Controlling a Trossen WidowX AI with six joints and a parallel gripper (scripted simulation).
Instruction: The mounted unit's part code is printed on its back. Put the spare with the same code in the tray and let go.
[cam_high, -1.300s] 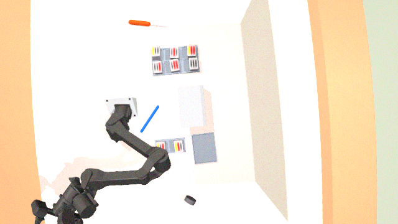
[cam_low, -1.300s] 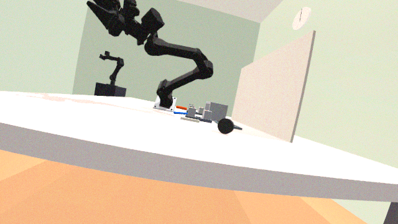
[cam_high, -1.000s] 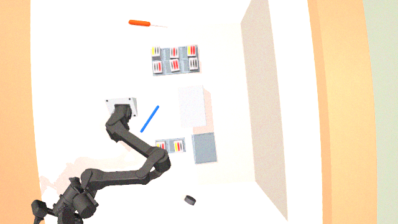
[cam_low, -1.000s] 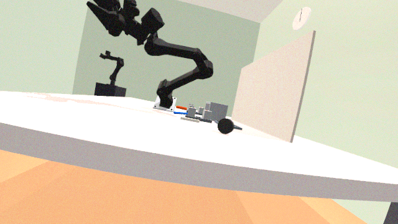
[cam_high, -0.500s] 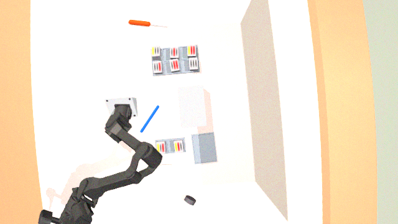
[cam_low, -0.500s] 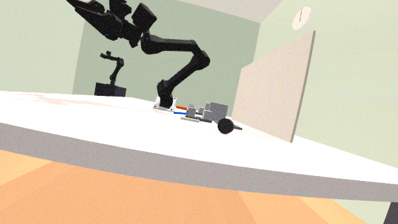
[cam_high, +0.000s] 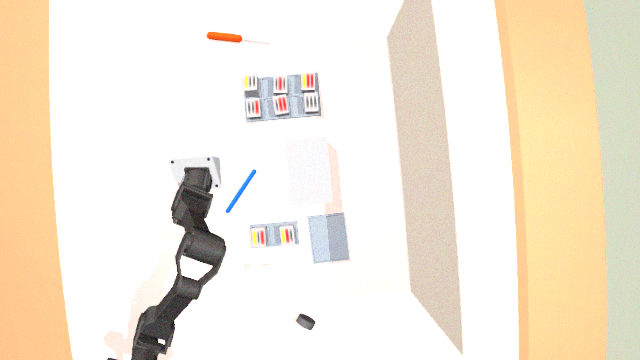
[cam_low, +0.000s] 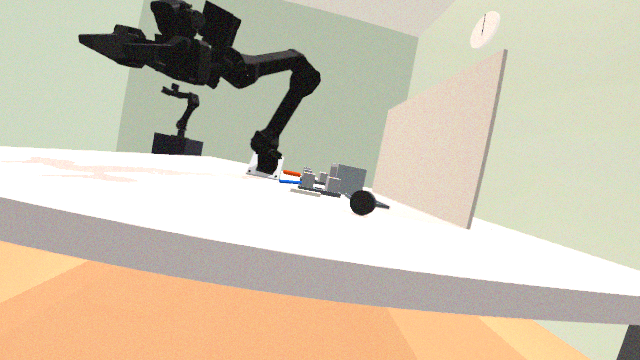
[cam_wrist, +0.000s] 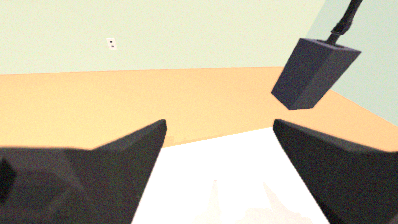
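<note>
The labelled block lies 750 mm to the left of my gripper tip, 420 mm ahead of it and 140 mm below it. Round my gripper tip: black puck (410 mm ahead, 170 mm to the left, 150 mm below); blue stick (520 mm to the left, 230 mm ahead, 170 mm below); flat tray (470 mm ahead, 390 mm to the left, 170 mm below).
</note>
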